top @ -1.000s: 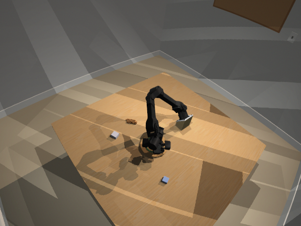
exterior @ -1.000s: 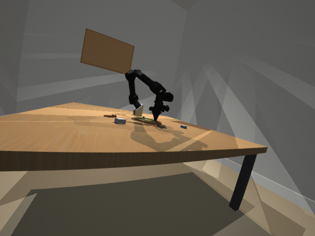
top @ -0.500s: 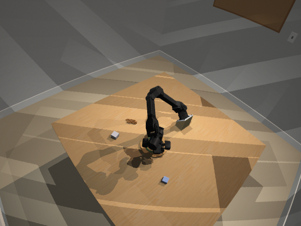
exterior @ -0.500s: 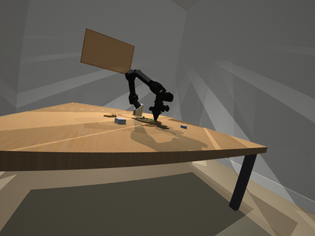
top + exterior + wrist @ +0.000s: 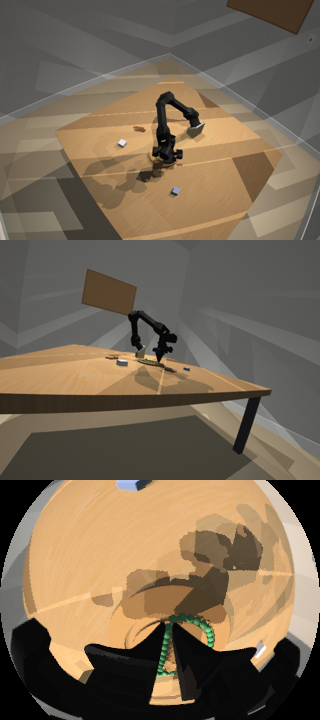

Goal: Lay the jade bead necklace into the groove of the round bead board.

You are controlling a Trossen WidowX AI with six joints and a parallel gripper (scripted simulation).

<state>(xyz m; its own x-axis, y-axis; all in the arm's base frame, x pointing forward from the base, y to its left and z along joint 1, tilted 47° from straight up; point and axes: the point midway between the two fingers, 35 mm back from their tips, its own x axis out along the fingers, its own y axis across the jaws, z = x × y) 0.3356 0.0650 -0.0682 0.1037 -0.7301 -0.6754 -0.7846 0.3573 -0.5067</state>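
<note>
My gripper tip is 5 cm to the left of the round wooden bead board, 2 cm past it and 1 cm above it. From my gripper tip the other things lie so: blue block (21 cm to the left, 7 cm ahead, 1 cm below); then pale grey block (27 cm to the right, 18 cm ahead, 1 cm below).
</note>
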